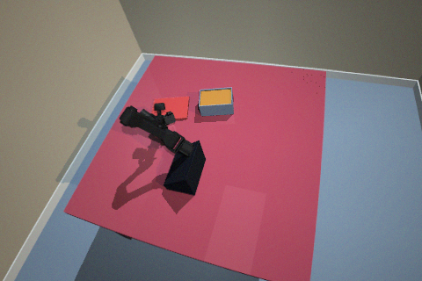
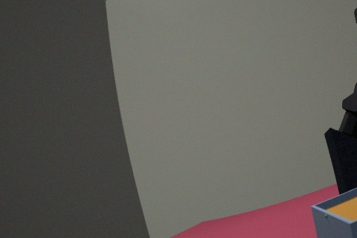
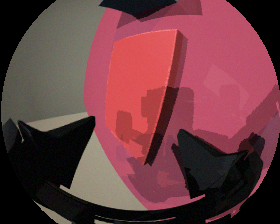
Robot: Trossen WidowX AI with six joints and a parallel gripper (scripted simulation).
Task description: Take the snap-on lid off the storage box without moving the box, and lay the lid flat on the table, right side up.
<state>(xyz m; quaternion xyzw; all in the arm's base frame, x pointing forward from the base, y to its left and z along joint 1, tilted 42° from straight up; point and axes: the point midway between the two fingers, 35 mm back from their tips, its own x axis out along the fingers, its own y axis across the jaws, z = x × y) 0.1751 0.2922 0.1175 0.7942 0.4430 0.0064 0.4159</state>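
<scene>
The red lid is 9 cm ahead of my gripper tip, 5 cm below it and 3 cm to the left of it. Round my gripper tip: storage box 25 cm to the right, 21 cm ahead, 2 cm below.
</scene>
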